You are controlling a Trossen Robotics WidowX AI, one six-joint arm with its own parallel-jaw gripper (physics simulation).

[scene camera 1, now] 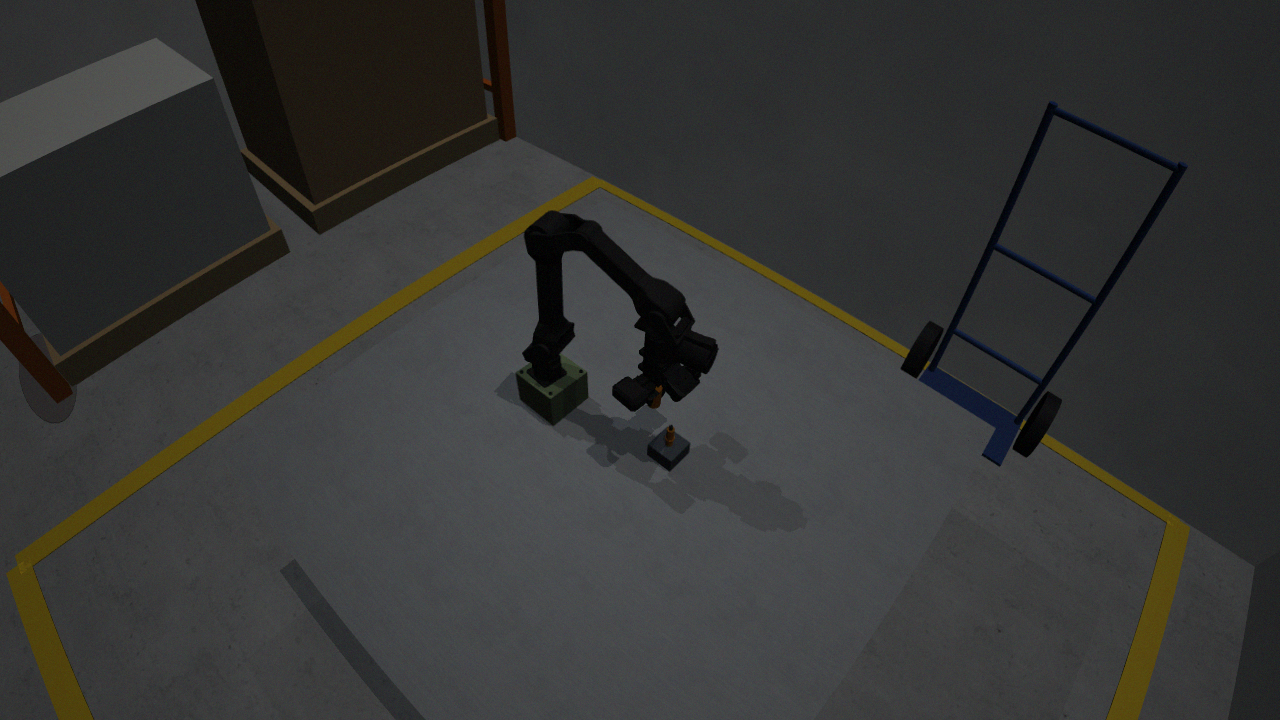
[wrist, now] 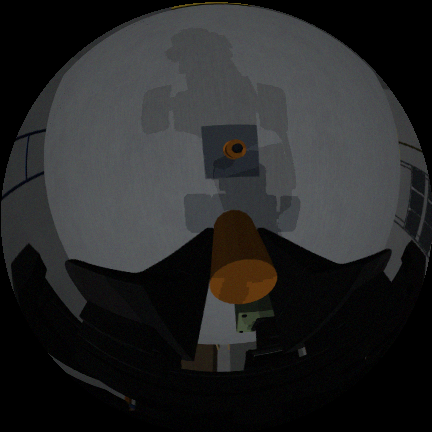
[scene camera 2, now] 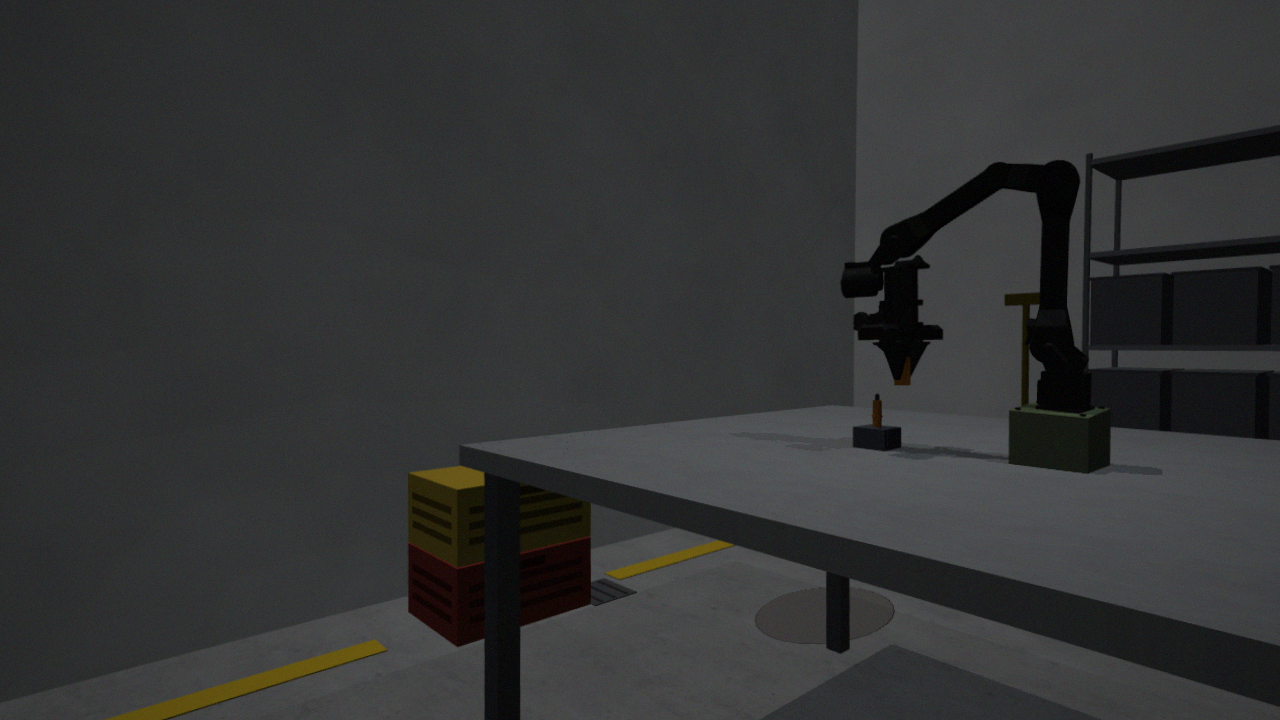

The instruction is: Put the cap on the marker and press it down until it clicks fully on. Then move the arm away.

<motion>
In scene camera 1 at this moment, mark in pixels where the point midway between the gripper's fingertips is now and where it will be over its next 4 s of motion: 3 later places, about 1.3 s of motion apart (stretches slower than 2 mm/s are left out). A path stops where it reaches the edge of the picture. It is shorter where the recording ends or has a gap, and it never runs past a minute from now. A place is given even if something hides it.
My gripper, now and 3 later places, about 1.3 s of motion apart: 654,400; 672,419; 672,426; 671,432
</motion>
